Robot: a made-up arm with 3 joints. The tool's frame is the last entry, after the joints. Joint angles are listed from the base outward. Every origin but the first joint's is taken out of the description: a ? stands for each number. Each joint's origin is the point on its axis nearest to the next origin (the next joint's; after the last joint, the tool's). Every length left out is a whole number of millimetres.
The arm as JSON. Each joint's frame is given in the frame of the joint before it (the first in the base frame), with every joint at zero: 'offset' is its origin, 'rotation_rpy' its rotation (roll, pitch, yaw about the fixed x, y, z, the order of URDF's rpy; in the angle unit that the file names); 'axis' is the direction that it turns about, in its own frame. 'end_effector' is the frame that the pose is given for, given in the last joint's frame.
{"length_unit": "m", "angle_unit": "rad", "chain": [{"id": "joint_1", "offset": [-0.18, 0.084, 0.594], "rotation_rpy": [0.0, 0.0, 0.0], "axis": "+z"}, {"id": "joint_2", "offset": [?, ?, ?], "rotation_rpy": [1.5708, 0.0, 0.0], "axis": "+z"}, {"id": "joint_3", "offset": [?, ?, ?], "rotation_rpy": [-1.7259, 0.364, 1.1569], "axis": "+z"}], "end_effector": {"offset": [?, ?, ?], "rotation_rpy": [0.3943, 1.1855, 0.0]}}
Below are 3 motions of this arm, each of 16 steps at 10 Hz.
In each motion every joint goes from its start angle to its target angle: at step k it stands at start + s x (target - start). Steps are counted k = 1, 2, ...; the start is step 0. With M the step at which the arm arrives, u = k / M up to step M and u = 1 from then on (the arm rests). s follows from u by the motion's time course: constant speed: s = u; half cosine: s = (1 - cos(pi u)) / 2; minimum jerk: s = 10 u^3 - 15 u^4 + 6 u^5.
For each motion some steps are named. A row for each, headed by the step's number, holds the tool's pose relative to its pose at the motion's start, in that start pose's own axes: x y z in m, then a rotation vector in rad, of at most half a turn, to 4 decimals.
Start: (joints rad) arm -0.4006 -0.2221 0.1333
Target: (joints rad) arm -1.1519 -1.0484 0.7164
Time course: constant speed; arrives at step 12
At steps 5, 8, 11, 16:
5: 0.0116 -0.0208 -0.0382 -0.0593 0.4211 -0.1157
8: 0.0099 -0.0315 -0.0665 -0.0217 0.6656 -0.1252
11: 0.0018 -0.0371 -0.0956 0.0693 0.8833 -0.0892
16: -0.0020 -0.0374 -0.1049 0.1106 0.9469 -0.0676

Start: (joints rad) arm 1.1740 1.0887 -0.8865
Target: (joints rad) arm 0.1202 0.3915 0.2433
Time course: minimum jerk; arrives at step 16
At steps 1, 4, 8, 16:
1: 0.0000 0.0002 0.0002 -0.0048 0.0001 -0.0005
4: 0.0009 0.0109 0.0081 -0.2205 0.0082 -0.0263
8: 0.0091 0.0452 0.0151 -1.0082 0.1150 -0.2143
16: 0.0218 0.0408 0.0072 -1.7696 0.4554 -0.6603

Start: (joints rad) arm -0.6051 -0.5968 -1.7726
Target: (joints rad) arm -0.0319 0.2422 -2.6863
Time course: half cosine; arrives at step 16
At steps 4, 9, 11, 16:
4: 0.0032 -0.0016 -0.0130 0.1311 0.0721 0.0708
9: 0.0069 -0.0052 -0.0659 0.5383 0.4165 0.1689
11: 0.0018 -0.0058 -0.0905 0.6918 0.5944 0.1481
16: -0.0121 -0.0065 -0.1205 0.8649 0.8342 0.0698

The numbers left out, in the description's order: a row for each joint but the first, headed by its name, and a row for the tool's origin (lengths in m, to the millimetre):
joint_2: 0.038 -0.023 0.0
joint_3: 0.053 -0.003 0.0
tool: 0.067 -0.053 0.0

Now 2 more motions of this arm.
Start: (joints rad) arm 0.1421 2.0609 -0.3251
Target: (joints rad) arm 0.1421 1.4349 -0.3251
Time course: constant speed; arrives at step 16
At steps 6, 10, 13, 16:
6: 0.0124 -0.0041 -0.0181 -0.0277 0.2227 -0.0689
10: 0.0181 -0.0075 -0.0315 -0.0461 0.3712 -0.1148
13: 0.0210 -0.0104 -0.0419 -0.0599 0.4825 -0.1492
16: 0.0226 -0.0135 -0.0526 -0.0738 0.5939 -0.1836

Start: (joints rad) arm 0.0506 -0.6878 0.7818
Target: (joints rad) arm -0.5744 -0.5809 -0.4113
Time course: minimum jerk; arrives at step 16
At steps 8, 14, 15, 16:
8: -0.0402 -0.0634 -0.0592 0.7569 -0.0602 -0.4499
14: -0.0961 -0.0622 -0.1336 1.4374 -0.2002 -0.9375
15: -0.0976 -0.0612 -0.1355 1.4559 -0.2057 -0.9522
16: -0.0979 -0.0610 -0.1358 1.4589 -0.2066 -0.9546

